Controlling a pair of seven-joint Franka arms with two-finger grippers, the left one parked.
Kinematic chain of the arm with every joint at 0, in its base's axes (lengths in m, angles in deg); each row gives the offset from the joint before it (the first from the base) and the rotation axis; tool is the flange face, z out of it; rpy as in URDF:
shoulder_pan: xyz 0 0 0.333 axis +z
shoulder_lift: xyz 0 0 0 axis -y
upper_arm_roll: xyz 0 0 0.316 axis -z
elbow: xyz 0.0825 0 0 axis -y
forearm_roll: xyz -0.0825 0 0.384 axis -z
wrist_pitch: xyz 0 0 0 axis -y
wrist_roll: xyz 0.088 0 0 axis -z
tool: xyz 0 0 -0.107 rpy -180 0 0
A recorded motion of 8 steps. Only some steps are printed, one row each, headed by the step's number.
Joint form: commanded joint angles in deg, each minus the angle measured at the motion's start. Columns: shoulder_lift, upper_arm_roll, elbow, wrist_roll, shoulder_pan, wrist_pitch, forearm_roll.
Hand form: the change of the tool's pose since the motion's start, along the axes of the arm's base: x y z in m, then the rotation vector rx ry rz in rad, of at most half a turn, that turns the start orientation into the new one. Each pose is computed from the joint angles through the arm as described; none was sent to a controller.
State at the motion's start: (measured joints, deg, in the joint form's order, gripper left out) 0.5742 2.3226 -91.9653 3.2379 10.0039 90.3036 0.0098
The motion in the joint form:
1: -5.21 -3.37 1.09 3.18 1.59 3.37 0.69
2: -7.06 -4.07 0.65 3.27 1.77 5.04 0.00
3: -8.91 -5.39 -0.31 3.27 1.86 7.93 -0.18
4: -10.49 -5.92 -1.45 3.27 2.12 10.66 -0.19
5: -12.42 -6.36 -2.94 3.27 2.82 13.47 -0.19
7: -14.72 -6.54 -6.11 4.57 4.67 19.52 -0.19
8: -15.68 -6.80 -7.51 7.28 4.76 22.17 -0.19
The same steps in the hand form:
1: 0.0224 0.0523 -0.0375 -0.0144 0.0104 0.0321
2: 0.0302 0.0641 -0.0577 -0.0031 0.0238 0.0447
3: 0.0373 0.0804 -0.0807 0.0041 0.0239 0.0685
4: 0.0433 0.0901 -0.1028 0.0071 0.0244 0.0818
5: 0.0473 0.1034 -0.1318 0.0079 0.0355 0.1010
7: 0.0482 0.1266 -0.1741 0.0125 0.0266 0.1127
8: 0.0491 0.1308 -0.1921 0.0146 0.0225 0.0709

